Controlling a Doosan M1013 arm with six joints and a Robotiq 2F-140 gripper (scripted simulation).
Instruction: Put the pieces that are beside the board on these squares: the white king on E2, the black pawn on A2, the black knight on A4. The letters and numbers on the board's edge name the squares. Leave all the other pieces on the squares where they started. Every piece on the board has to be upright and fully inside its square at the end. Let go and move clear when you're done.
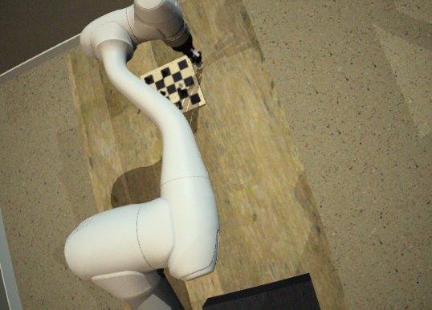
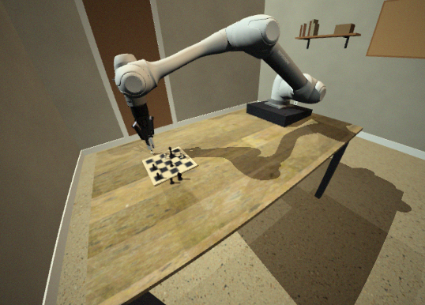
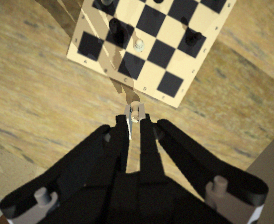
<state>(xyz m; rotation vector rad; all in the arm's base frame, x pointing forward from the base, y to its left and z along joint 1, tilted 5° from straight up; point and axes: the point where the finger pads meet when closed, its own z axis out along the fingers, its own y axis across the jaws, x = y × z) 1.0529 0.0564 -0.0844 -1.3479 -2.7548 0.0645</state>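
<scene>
Right now the chessboard is 60 mm behind my hand, 130 mm to the left of it and 70 mm below it. Round my hand: white king (30 mm below).
</scene>
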